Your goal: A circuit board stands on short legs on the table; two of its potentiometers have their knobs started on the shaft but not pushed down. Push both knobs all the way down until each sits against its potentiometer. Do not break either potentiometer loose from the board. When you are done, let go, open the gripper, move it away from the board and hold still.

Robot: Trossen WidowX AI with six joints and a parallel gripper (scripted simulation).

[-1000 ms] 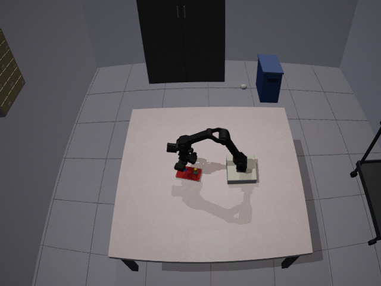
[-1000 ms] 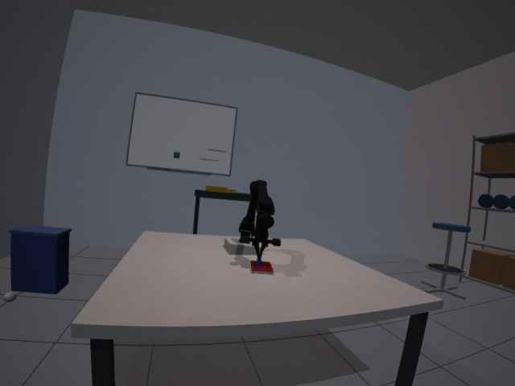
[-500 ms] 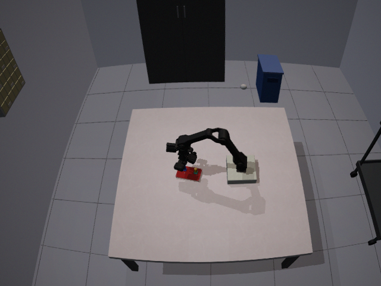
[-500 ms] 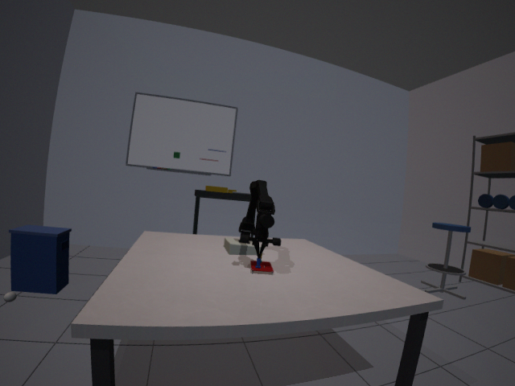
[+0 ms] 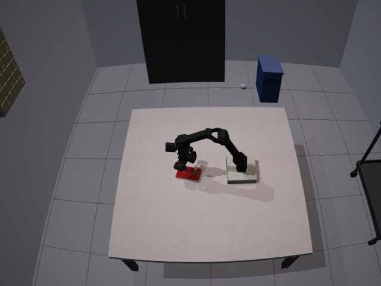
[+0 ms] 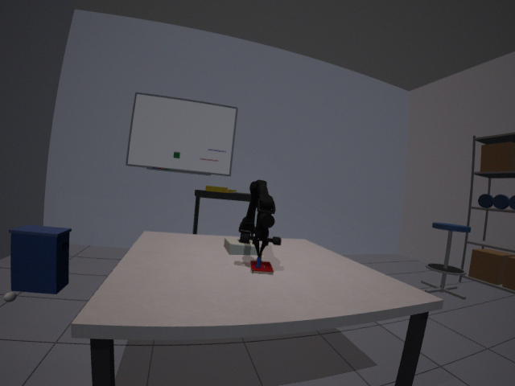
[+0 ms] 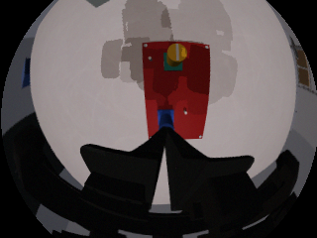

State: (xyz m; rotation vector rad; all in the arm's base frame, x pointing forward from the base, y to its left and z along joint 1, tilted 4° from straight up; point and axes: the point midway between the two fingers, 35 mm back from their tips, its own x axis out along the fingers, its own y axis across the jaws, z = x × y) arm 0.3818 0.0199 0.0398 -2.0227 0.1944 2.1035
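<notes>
The blue knob is 20 mm below my gripper tip. Round my gripper tip: yellow knob 80 mm behind, 20 mm to the left, 10 mm below.
</notes>
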